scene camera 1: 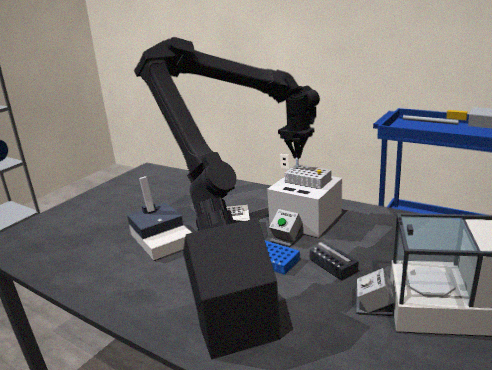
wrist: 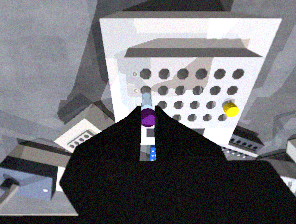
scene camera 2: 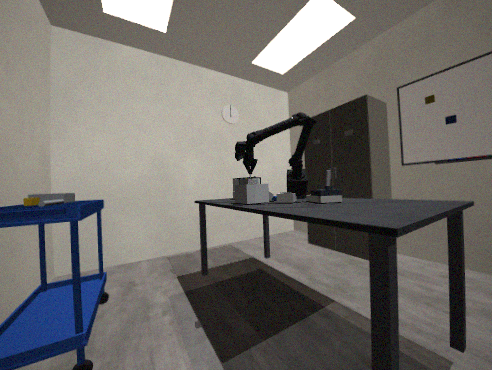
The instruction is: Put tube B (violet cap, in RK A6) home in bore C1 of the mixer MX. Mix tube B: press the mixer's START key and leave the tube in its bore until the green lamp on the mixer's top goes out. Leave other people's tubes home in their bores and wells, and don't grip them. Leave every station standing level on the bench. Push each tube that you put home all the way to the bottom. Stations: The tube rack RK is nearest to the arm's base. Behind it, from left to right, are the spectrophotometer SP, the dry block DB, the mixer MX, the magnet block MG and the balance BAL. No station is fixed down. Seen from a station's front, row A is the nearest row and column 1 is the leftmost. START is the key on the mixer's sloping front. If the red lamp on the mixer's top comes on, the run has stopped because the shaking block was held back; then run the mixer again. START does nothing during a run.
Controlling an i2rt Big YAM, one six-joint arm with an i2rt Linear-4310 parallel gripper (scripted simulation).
Labels:
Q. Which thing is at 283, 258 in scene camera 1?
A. A blue rack RK.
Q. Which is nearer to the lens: the white mixer MX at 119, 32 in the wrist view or the dry block DB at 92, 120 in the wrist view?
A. The white mixer MX.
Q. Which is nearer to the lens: the glass-walled balance BAL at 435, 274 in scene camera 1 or the spectrophotometer SP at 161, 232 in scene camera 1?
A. The glass-walled balance BAL.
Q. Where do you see a white mixer MX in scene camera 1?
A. At 307, 210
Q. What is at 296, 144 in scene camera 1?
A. The gripper.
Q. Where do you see a dark magnet block MG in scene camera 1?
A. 341, 267

